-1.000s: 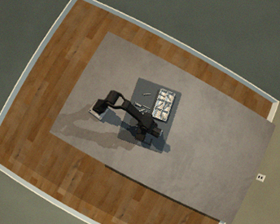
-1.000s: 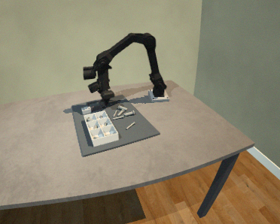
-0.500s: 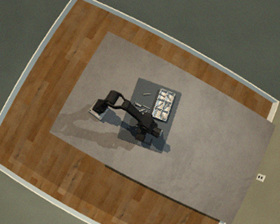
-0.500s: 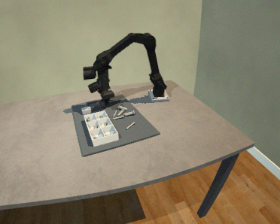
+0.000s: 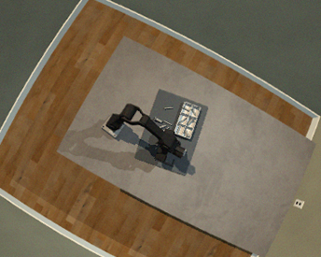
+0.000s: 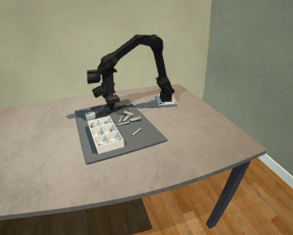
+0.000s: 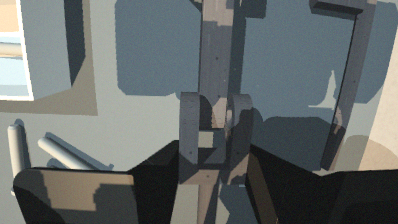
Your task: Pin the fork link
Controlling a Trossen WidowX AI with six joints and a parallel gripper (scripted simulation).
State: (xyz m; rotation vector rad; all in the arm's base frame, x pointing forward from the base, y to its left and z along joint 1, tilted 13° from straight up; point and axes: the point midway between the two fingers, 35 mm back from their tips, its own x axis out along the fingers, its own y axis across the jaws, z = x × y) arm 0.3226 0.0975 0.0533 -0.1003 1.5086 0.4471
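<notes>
Now: the eye plate 3 cm ahead of my hand, 1 cm to the left of it and 5 cm below it. Round my hand: dark bar 9 cm ahead, 6 cm to the right, 5 cm below; then pale block 11 cm ahead, 4 cm to the left, 4 cm below; then dark mat 2 cm behind, 10 cm to the left, 6 cm below.
</notes>
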